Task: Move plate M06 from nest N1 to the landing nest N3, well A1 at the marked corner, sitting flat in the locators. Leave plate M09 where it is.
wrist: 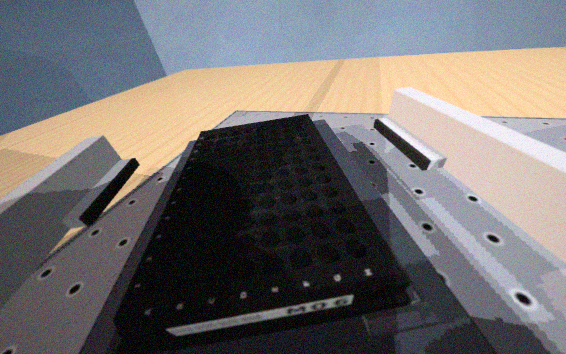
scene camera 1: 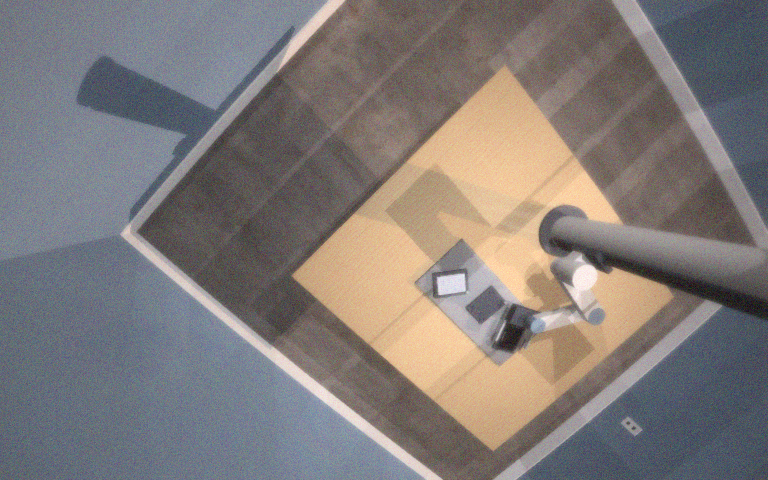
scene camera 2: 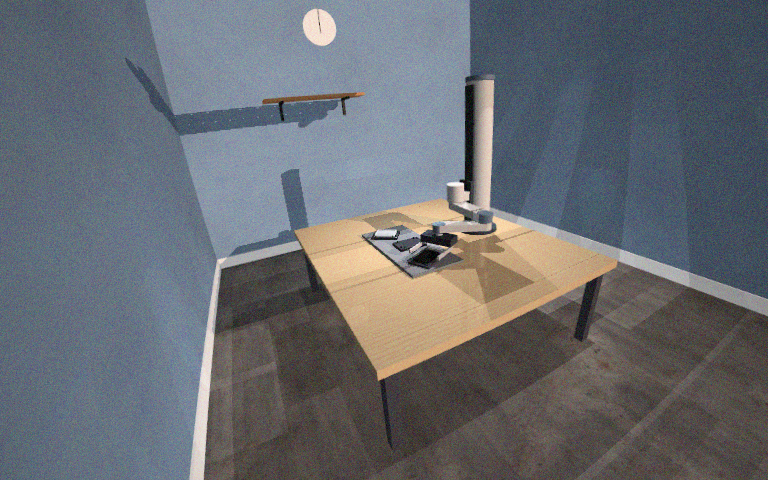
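Plate M06 (scene camera 1: 511, 335) (scene camera 2: 427, 258) (wrist: 260, 220) is black, with its label strip facing the wrist camera. It sits in a dark nest (wrist: 348, 165), apparently N1. My gripper (scene camera 1: 512, 332) (scene camera 2: 430, 253) (wrist: 254, 128) is open; its fingers stand apart on the two long sides of the plate, with gaps to it in the wrist view. A white-topped plate (scene camera 1: 450, 283) (scene camera 2: 386, 233), probably M09, sits in a dark frame at the other end. Between them is a dark nest (scene camera 1: 485, 304) (scene camera 2: 406, 244), perhaps N3. Nest labels and the marked corner are not readable.
The nests stand on a grey perforated board (scene camera 1: 459, 254) (scene camera 2: 390, 249) (wrist: 450, 215) on the wooden table (scene camera 1: 492, 124) (scene camera 2: 362, 316) (wrist: 280, 85). The arm's thick column (scene camera 1: 668, 249) (scene camera 2: 483, 141) rises behind the board.
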